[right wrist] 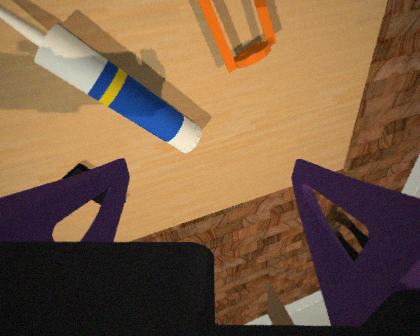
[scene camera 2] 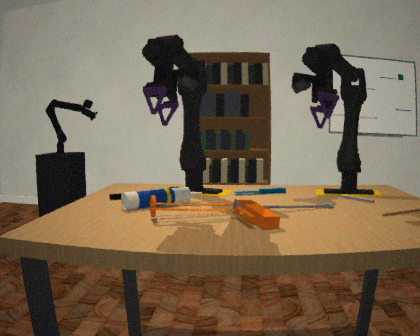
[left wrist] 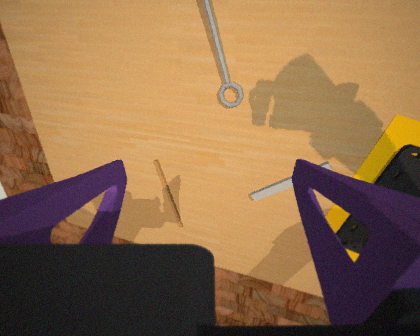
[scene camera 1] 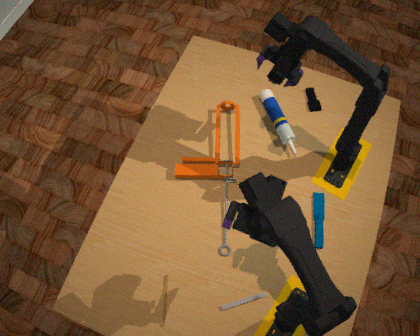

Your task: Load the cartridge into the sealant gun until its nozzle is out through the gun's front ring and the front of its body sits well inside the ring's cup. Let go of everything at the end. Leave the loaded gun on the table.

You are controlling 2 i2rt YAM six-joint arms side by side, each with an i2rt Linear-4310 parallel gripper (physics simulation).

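Pixels of known places: left gripper, fingertip midpoint: (scene camera 2: 323, 123) (left wrist: 209, 169) (scene camera 1: 244, 227); right gripper, fingertip midpoint: (right wrist: 210, 168) (scene camera 2: 159, 120); left arm's base, link origin: (scene camera 2: 348, 192) (scene camera 1: 288, 319); right arm's base, link origin: (scene camera 2: 194, 191) (scene camera 1: 343, 162).
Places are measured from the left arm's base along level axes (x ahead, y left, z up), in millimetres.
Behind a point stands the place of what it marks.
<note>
The cartridge (scene camera 1: 275, 114) {x 384, y -582, z 48 mm} (scene camera 2: 155, 198) (right wrist: 140, 105) {x 390, y -592, z 49 mm}, white with a blue and yellow band, lies on the table beside the orange gun frame (scene camera 1: 218, 135) {x 513, y -411, z 28 mm}. Its nozzle (scene camera 1: 292, 146) {x 276, y -510, z 30 mm} points to the lower right in scene camera 1. The gun's front ring (scene camera 1: 223, 104) {x 563, y -523, z 40 mm} (scene camera 2: 153, 206) {x 571, y -517, z 40 mm} (right wrist: 256, 60) {x 543, y -533, z 61 mm} is at the end away from the orange handle (scene camera 1: 197, 171) {x 496, y -257, z 32 mm} (scene camera 2: 260, 216) {x 553, y -254, z 28 mm}. The rod (scene camera 1: 226, 210) {x 348, y -198, z 15 mm} (scene camera 2: 295, 206) {x 345, y -185, z 13 mm} (left wrist: 218, 50) {x 315, y -141, z 12 mm} extends out behind the handle. My left gripper (scene camera 1: 245, 230) {x 242, y -107, z 250 mm} (scene camera 2: 323, 121) {x 242, y -107, z 250 mm} (left wrist: 209, 169) {x 242, y -107, z 250 mm} is open and empty, high above the rod's end. My right gripper (scene camera 1: 276, 71) {x 416, y -566, z 255 mm} (scene camera 2: 160, 116) {x 416, y -566, z 255 mm} (right wrist: 210, 168) {x 416, y -566, z 255 mm} is open and empty, above and beyond the cartridge's white rear end.
A black block (scene camera 1: 313, 99) {x 302, y -745, z 14 mm} (scene camera 2: 115, 196) {x 339, y -765, z 11 mm} lies near the cartridge. A blue tool (scene camera 1: 318, 220) {x 76, y -325, z 16 mm} (scene camera 2: 272, 191) {x 67, y -288, z 8 mm} lies between the arm bases. A grey bar (scene camera 1: 242, 302) {x 148, y 26, z 9 mm} (left wrist: 272, 190) {x 166, y 42, z 9 mm} and a thin brown stick (scene camera 1: 166, 300) {x 347, y 147, z 6 mm} (left wrist: 168, 192) {x 351, y 139, z 5 mm} lie towards the bottom of scene camera 1.
</note>
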